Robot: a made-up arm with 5 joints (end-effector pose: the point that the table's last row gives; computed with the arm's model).
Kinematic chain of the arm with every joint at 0, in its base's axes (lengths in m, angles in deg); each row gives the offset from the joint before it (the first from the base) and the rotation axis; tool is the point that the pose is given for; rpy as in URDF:
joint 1: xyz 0 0 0.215 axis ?
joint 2: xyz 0 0 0 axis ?
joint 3: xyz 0.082 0 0.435 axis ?
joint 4: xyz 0.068 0 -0.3 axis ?
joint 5: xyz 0.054 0 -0.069 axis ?
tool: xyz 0 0 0 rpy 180 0 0
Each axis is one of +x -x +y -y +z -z.
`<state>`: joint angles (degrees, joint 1 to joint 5).
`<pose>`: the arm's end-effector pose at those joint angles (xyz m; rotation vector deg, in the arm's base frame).
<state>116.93 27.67 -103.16 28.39 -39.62</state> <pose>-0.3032 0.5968 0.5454 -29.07 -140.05 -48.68</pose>
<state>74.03 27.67 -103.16 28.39 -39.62</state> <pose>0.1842 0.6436 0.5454 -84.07 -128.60 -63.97</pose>
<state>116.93 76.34 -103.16 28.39 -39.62</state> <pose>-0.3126 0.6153 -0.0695 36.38 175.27 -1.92</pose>
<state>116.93 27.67 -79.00 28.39 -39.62</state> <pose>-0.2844 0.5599 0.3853 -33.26 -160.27 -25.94</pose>
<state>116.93 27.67 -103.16 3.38 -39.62</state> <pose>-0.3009 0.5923 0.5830 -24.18 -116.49 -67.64</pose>
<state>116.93 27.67 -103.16 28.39 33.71</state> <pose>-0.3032 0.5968 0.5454 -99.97 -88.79 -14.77</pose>
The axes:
joint 1: +z
joint 2: +y
joint 3: +y
joint 4: +y
joint 5: -z

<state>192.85 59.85 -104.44 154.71 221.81</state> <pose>-0.5782 -0.1319 0.1697 -81.27 20.99 -106.73</pose>
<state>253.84 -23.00 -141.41 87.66 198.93</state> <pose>-0.0001 -0.0002 0.9914 98.58 51.22 -60.68</pose>
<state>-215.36 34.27 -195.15 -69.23 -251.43</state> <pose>-0.2113 0.1500 0.8368 50.86 16.56 68.22</pose>
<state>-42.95 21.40 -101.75 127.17 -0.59</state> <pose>0.3871 -0.3603 0.5202 -141.06 54.66 60.83</pose>
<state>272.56 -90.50 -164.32 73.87 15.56</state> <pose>-0.0357 0.7974 0.3742 -0.69 0.87 108.12</pose>
